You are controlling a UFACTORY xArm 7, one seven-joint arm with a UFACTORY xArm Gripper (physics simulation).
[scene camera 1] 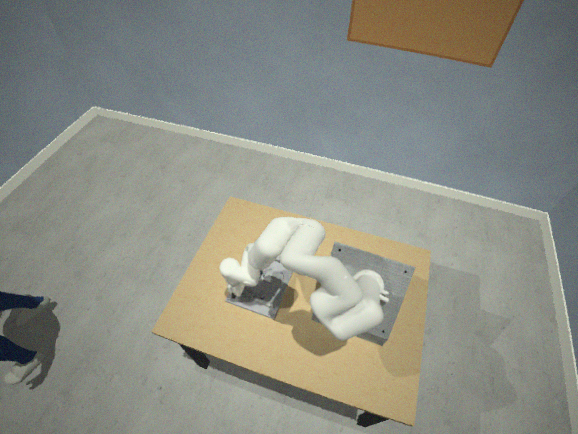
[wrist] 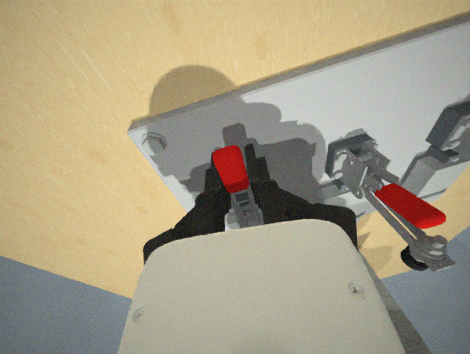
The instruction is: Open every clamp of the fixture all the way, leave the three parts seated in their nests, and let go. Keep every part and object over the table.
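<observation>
The fixture plate lies on the table. In the wrist view, a near clamp with a red handle stands at centre, its metal linkage running under the gripper body. My gripper is drawn nearly shut, its narrow fingertips on either side of this handle; no firm hold on it shows. A second clamp's red handle is at the right, its bar with a black-padded tip swung away from the plate. Dark blocks sit farther right. The parts in their nests cannot be made out clearly; the arm hides much of the fixture.
The wooden table carries the fixture near its left side and the grey base plate of the arm at the right. The folded arm spans between them. A person's legs show on the floor at left.
</observation>
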